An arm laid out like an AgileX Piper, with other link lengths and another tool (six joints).
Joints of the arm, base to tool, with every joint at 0 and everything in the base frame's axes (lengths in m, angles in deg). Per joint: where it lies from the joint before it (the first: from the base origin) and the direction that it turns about. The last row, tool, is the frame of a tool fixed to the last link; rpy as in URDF.
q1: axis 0 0 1 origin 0 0 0.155
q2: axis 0 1 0 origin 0 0 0
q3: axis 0 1 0 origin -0.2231 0 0.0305
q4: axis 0.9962 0 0.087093 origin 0.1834 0 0.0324
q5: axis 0 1 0 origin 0 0 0
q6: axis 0.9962 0 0.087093 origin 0.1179 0 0.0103
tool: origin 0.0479 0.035 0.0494 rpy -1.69 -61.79 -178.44
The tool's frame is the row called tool.
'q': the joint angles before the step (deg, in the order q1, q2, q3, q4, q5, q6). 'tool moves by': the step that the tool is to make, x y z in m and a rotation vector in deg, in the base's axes. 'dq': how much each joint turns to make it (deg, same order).
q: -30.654 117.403 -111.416 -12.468 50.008 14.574
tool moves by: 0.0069 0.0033 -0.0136 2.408 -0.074 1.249
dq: -0.116 1.928 0.018 3.139 -1.037 -1.661
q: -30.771 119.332 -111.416 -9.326 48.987 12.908
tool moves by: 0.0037 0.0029 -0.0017 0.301 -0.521 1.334
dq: 0.006 0.434 0.030 1.537 -0.951 -1.638
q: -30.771 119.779 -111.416 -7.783 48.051 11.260
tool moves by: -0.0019 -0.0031 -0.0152 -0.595 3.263 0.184
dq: -0.002 1.490 0.014 -2.029 0.979 -0.241
